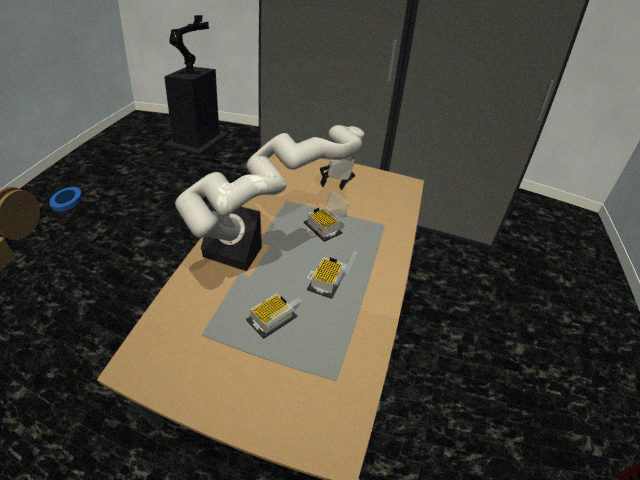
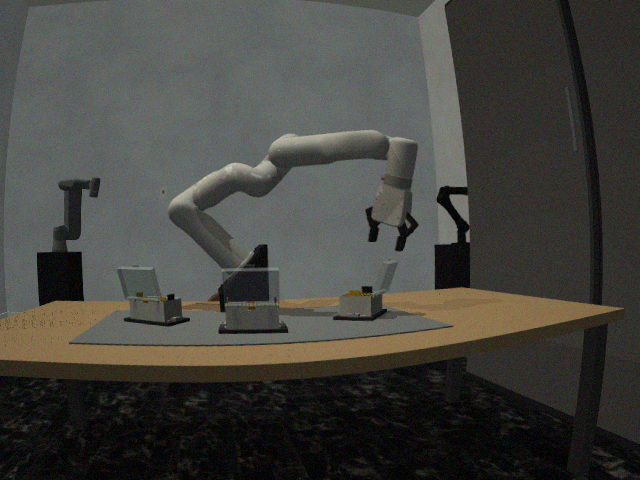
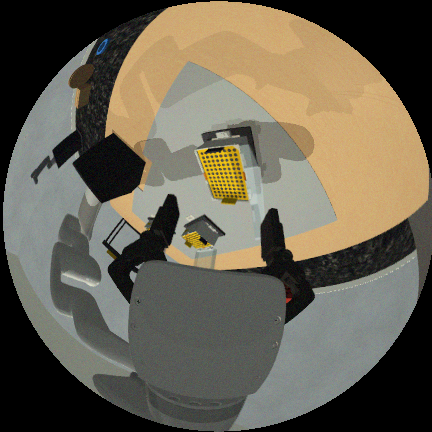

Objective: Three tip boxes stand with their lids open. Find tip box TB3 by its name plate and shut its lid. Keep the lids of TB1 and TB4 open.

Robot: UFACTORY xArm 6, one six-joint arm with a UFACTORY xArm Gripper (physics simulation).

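Places are measured from the arm's base along level axes (x left, y back, z up), in centimetres.
Where they show: gripper, fingertip midpoint: [image 1: 331, 186] [image 2: 385, 246] [image 3: 221, 209]; arm's base, origin of the base link: [image 1: 230, 229] [image 2: 241, 266] [image 3: 101, 179].
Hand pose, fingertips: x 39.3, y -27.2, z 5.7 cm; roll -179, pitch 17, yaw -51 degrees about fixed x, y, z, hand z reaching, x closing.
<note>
Each offset is from my fingertips to the centre of the thing. "spot": to the spot under its first point. Level surfaces: height alone.
Three white tip boxes with yellow tip racks stand with clear lids open. The far box @(dy -0.3, dx -6.9, dz -12.0 cm) [image 1: 324, 220] [image 2: 360, 306] [image 3: 224, 172] has its lid @(dy -3.6, dx -1.1, dz -8.0 cm) [image 1: 337, 204] [image 2: 386, 277] [image 3: 255, 200] raised on the side by the gripper. The middle box @(dy -13.2, dx -35.9, dz -15.2 cm) [image 1: 327, 273] [image 2: 252, 317] has its lid @(spot: dy -22.0, dx -30.2, dz -7.6 cm) [image 2: 276, 285] upright. The near box @(dy -2.7, dx -61.6, dz -15.2 cm) [image 1: 269, 313] [image 2: 155, 311] has its lid @(dy -10.0, dx -64.8, dz -8.0 cm) [image 1: 291, 305] [image 2: 138, 281] tilted back. The name plates are too small to read. My gripper [image 1: 333, 184] [image 2: 386, 243] [image 3: 221, 209] is open and empty, above and a little beyond the far box's raised lid.
The boxes stand on a grey mat @(dz -18.5 cm) [image 1: 320, 351] [image 2: 180, 335] on the wooden table @(dz -18.8 cm) [image 1: 232, 392] [image 2: 522, 315]. The arm's black base block [image 1: 230, 254] [image 3: 110, 167] is beside the mat. A grey cabinet [image 1: 330, 67] stands behind the table's far end.
</note>
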